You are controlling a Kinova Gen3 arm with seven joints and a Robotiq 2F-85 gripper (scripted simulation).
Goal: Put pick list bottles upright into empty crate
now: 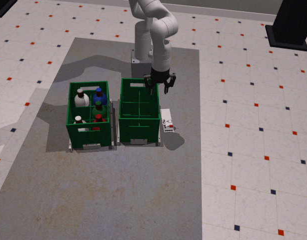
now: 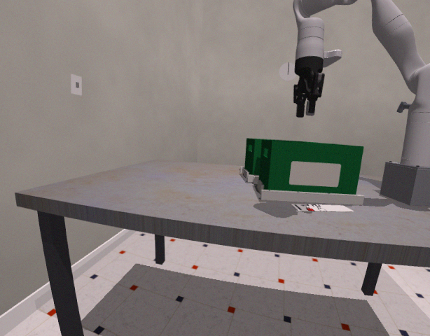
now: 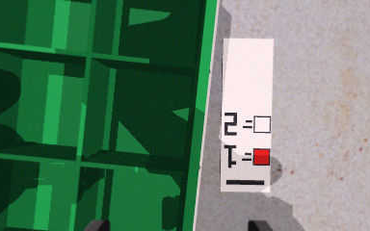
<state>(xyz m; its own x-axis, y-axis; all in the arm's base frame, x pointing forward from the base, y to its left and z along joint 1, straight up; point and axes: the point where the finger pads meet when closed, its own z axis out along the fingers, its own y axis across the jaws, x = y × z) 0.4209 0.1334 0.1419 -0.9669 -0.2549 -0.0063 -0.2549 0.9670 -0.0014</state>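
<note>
The red-label bottle lies 250 mm to the right of my hand, 180 mm below it and 110 mm ahead of it. Round my hand: green bottle (280 mm to the right, 180 mm below, 30 mm ahead); blue bottle (300 mm to the right, 180 mm below, 60 mm behind); pick list (260 mm below, 60 mm behind, 50 mm to the left).
</note>
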